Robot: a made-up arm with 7 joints.
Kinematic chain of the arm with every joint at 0, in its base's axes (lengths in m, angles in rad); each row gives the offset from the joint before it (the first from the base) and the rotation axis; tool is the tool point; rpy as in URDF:
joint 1: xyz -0.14 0 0.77 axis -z
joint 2: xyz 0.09 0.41 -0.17 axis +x
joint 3: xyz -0.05 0 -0.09 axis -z
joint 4: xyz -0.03 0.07 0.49 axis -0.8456 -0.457 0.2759
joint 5: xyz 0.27 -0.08 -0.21 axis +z
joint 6: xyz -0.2 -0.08 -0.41 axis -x
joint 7: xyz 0.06 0 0.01 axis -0.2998 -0.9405 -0.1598
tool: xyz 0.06 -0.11 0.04 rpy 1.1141 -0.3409 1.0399
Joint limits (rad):
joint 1: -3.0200..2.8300
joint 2: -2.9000..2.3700
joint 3: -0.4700..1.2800
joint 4: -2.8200..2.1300
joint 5: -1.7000..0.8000
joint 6: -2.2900..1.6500
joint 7: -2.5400..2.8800
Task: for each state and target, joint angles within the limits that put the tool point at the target. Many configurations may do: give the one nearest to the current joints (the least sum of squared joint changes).
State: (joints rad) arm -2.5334 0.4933 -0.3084 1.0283 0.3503 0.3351 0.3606
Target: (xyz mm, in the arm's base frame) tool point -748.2 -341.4 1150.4
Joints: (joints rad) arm -3.0200 -0.0584 -0.4700 1.3453 0.3971 0.4518 0.3875
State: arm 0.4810 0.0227 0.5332 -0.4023 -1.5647 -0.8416 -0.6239
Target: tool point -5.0 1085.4 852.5
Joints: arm 0.0358 0.2404 0.2428 -1.3055 -1.6156 -0.8670 -0.6425
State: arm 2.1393 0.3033 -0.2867 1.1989 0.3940 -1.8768 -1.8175
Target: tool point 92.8 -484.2 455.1
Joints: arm 1.7875 0.5012 -0.3801 0.5917 0.2853 -1.8001 -1.7866
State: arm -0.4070 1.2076 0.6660 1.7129 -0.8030 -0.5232 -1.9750
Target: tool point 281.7 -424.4 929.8
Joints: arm -0.0700 0.6703 0.5612 2.1300 -0.5622 -0.4256 -1.8415
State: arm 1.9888 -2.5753 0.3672 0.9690 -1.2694 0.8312 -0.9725
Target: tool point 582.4 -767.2 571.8
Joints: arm 2.1189 -2.5319 0.3862 1.3912 -1.0875 0.7326 -1.0169
